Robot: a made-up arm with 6 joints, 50 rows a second.
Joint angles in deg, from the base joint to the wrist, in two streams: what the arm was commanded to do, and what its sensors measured. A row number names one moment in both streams.
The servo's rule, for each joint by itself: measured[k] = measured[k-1] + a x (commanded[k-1-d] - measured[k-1]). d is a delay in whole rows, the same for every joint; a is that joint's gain. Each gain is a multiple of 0.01, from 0.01 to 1. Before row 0 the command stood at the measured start. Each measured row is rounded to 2 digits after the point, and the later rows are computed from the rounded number. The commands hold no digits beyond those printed.
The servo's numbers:
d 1
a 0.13 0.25 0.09 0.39 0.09 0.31
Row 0, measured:
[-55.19, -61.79, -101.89, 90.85, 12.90, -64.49]
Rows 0 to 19, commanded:
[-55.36, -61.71, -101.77, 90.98, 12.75, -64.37]
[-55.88, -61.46, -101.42, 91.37, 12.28, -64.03]
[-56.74, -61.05, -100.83, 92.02, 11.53, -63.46]
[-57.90, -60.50, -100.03, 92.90, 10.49, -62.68]
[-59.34, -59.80, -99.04, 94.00, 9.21, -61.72]
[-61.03, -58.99, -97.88, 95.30, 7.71, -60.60]
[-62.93, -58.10, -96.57, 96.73, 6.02, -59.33]
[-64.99, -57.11, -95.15, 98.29, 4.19, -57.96]
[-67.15, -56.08, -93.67, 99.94, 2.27, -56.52]
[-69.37, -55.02, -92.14, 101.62, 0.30, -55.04]
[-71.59, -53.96, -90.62, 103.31, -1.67, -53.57]
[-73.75, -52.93, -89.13, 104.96, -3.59, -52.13]
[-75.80, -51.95, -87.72, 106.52, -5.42, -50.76]
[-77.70, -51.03, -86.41, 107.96, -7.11, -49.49]
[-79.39, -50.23, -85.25, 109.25, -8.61, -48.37]
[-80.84, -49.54, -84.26, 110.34, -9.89, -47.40]
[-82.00, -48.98, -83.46, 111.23, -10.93, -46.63]
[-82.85, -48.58, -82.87, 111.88, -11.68, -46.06]
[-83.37, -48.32, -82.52, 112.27, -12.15, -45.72]
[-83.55, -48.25, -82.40, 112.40, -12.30, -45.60]
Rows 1 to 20, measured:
[-55.19, -61.79, -101.89, 90.85, 12.90, -64.49]
[-55.21, -61.77, -101.88, 90.90, 12.89, -64.45]
[-55.30, -61.69, -101.84, 91.08, 12.84, -64.32]
[-55.49, -61.53, -101.75, 91.45, 12.72, -64.05]
[-55.80, -61.27, -101.60, 92.02, 12.52, -63.63]
[-56.26, -60.90, -101.37, 92.79, 12.22, -63.04]
[-56.88, -60.42, -101.06, 93.77, 11.81, -62.28]
[-57.67, -59.84, -100.66, 94.92, 11.29, -61.37]
[-58.62, -59.16, -100.16, 96.23, 10.65, -60.31]
[-59.73, -58.39, -99.58, 97.68, 9.90, -59.14]
[-60.98, -57.55, -98.91, 99.22, 9.04, -57.87]
[-62.36, -56.65, -98.16, 100.82, 8.08, -56.54]
[-63.84, -55.72, -97.35, 102.43, 7.03, -55.17]
[-65.39, -54.78, -96.48, 104.03, 5.91, -53.80]
[-66.99, -53.84, -95.57, 105.56, 4.74, -52.46]
[-68.60, -52.94, -94.64, 107.00, 3.54, -51.19]
[-70.19, -52.09, -93.71, 108.30, 2.33, -50.02]
[-71.73, -51.31, -92.79, 109.44, 1.14, -48.97]
[-73.18, -50.63, -91.90, 110.39, -0.01, -48.07]
[-74.50, -50.05, -91.06, 111.12, -1.10, -47.34]

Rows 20 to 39, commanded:
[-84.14, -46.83, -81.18, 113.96, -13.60, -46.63]
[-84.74, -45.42, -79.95, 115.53, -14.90, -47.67]
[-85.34, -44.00, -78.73, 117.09, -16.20, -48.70]
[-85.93, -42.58, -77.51, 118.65, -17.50, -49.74]
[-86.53, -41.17, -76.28, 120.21, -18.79, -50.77]
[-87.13, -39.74, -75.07, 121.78, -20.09, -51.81]
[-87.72, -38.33, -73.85, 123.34, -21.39, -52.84]
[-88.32, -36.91, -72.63, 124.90, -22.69, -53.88]
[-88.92, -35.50, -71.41, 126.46, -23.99, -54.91]
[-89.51, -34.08, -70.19, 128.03, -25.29, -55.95]
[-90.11, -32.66, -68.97, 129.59, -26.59, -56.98]
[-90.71, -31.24, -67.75, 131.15, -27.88, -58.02]
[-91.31, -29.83, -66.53, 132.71, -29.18, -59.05]
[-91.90, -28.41, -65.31, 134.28, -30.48, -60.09]
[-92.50, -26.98, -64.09, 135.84, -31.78, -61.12]
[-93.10, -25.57, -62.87, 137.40, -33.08, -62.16]
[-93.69, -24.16, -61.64, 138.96, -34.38, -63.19]
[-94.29, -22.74, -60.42, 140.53, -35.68, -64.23]
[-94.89, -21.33, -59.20, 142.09, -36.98, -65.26]
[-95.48, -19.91, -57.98, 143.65, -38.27, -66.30]
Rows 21 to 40, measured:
[-75.68, -49.60, -90.28, 111.62, -2.11, -46.80]
[-76.78, -48.91, -89.46, 112.53, -3.14, -46.75]
[-77.81, -48.04, -88.60, 113.70, -4.20, -47.04]
[-78.79, -47.03, -87.71, 115.02, -5.28, -47.55]
[-79.72, -45.92, -86.79, 116.44, -6.38, -48.23]
[-80.61, -44.73, -85.84, 117.91, -7.50, -49.02]
[-81.46, -43.48, -84.87, 119.42, -8.63, -49.88]
[-82.27, -42.19, -83.88, 120.95, -9.78, -50.80]
[-83.06, -40.87, -82.87, 122.49, -10.94, -51.75]
[-83.82, -39.53, -81.84, 124.04, -12.11, -52.73]
[-84.56, -38.17, -80.79, 125.60, -13.30, -53.73]
[-85.28, -36.79, -79.73, 127.16, -14.50, -54.74]
[-85.99, -35.40, -78.65, 128.72, -15.70, -55.76]
[-86.68, -34.01, -77.56, 130.28, -16.91, -56.78]
[-87.36, -32.61, -76.46, 131.84, -18.13, -57.81]
[-88.03, -31.20, -75.35, 133.40, -19.36, -58.84]
[-88.69, -29.79, -74.23, 134.96, -20.59, -59.87]
[-89.34, -28.38, -73.10, 136.52, -21.83, -60.90]
[-89.98, -26.97, -71.96, 138.08, -23.08, -61.93]
[-90.62, -25.56, -70.81, 139.64, -24.33, -62.96]

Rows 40 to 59, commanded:
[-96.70, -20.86, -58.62, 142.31, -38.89, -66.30]
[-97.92, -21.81, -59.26, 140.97, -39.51, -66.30]
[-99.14, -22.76, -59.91, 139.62, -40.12, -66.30]
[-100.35, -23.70, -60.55, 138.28, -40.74, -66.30]
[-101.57, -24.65, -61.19, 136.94, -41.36, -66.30]
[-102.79, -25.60, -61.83, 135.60, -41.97, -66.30]
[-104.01, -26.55, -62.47, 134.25, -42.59, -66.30]
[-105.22, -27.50, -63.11, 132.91, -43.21, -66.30]
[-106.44, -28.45, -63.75, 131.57, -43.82, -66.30]
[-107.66, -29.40, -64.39, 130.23, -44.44, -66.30]
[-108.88, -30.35, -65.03, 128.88, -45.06, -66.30]
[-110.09, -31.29, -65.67, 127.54, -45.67, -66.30]
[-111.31, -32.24, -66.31, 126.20, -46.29, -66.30]
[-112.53, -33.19, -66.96, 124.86, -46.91, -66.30]
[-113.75, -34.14, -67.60, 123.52, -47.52, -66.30]
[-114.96, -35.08, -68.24, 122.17, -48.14, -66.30]
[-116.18, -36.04, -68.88, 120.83, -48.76, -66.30]
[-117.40, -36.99, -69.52, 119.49, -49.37, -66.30]
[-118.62, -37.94, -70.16, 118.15, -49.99, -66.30]
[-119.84, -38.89, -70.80, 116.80, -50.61, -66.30]
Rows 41 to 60, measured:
[-91.25, -24.15, -69.66, 141.20, -25.58, -64.00]
[-91.96, -23.33, -68.67, 141.63, -26.78, -64.71]
[-92.73, -22.95, -67.82, 141.37, -27.93, -65.20]
[-93.56, -22.90, -67.11, 140.69, -29.03, -65.54]
[-94.44, -23.10, -66.52, 139.75, -30.08, -65.78]
[-95.37, -23.49, -66.04, 138.65, -31.10, -65.94]
[-96.33, -24.02, -65.66, 137.46, -32.08, -66.05]
[-97.33, -24.65, -65.37, 136.21, -33.03, -66.13]
[-98.36, -25.36, -65.17, 134.92, -33.95, -66.18]
[-99.41, -26.13, -65.04, 133.61, -34.84, -66.22]
[-100.48, -26.95, -64.98, 132.29, -35.70, -66.24]
[-101.57, -27.80, -64.98, 130.96, -36.54, -66.26]
[-102.68, -28.67, -65.04, 129.63, -37.36, -66.27]
[-103.80, -29.56, -65.15, 128.29, -38.16, -66.28]
[-104.93, -30.47, -65.31, 126.95, -38.95, -66.29]
[-106.08, -31.39, -65.52, 125.61, -39.72, -66.29]
[-107.23, -32.31, -65.76, 124.27, -40.48, -66.29]
[-108.39, -33.24, -66.04, 122.93, -41.23, -66.29]
[-109.56, -34.18, -66.35, 121.59, -41.96, -66.29]
[-110.74, -35.12, -66.69, 120.25, -42.68, -66.29]

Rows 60 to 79, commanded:
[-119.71, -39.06, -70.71, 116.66, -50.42, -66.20]
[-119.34, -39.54, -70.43, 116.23, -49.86, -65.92]
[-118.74, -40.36, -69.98, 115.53, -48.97, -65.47]
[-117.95, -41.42, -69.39, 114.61, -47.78, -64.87]
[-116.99, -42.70, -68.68, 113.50, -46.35, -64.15]
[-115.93, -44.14, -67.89, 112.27, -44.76, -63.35]
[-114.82, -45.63, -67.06, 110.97, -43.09, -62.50]
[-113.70, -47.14, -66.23, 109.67, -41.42, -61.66]
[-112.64, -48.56, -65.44, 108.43, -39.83, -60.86]
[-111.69, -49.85, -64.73, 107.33, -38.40, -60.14]
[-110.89, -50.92, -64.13, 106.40, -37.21, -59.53]
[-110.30, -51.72, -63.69, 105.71, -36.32, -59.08]
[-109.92, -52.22, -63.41, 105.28, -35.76, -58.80]
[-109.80, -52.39, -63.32, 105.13, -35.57, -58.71]
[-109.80, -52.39, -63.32, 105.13, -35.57, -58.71]
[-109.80, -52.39, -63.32, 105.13, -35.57, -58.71]
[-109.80, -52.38, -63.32, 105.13, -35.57, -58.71]
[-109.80, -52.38, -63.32, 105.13, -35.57, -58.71]
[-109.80, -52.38, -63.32, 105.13, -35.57, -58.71]
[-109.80, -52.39, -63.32, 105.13, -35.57, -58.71]
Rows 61 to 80, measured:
[-111.92, -36.06, -67.06, 118.90, -43.39, -66.29]
[-112.93, -36.81, -67.39, 118.03, -44.02, -66.26]
[-113.76, -37.49, -67.66, 117.33, -44.55, -66.15]
[-114.41, -38.21, -67.87, 116.63, -44.95, -65.94]
[-114.87, -39.01, -68.01, 115.84, -45.20, -65.61]
[-115.15, -39.93, -68.07, 114.93, -45.30, -65.16]
[-115.25, -40.98, -68.05, 113.89, -45.25, -64.60]
[-115.19, -42.14, -67.96, 112.75, -45.06, -63.95]
[-115.00, -43.39, -67.80, 111.55, -44.73, -63.24]
[-114.69, -44.68, -67.59, 110.33, -44.29, -62.50]
[-114.30, -45.97, -67.33, 109.16, -43.76, -61.77]
[-113.86, -47.21, -67.04, 108.08, -43.17, -61.08]
[-113.40, -48.34, -66.74, 107.16, -42.55, -60.46]
[-112.95, -49.31, -66.44, 106.43, -41.94, -59.95]
[-112.54, -50.08, -66.16, 105.92, -41.37, -59.57]
[-112.18, -50.66, -65.90, 105.61, -40.85, -59.30]
[-111.87, -51.09, -65.67, 105.42, -40.37, -59.12]
[-111.60, -51.41, -65.46, 105.31, -39.94, -58.99]
[-111.37, -51.65, -65.27, 105.24, -39.55, -58.90]
[-111.17, -51.83, -65.09, 105.20, -39.19, -58.84]

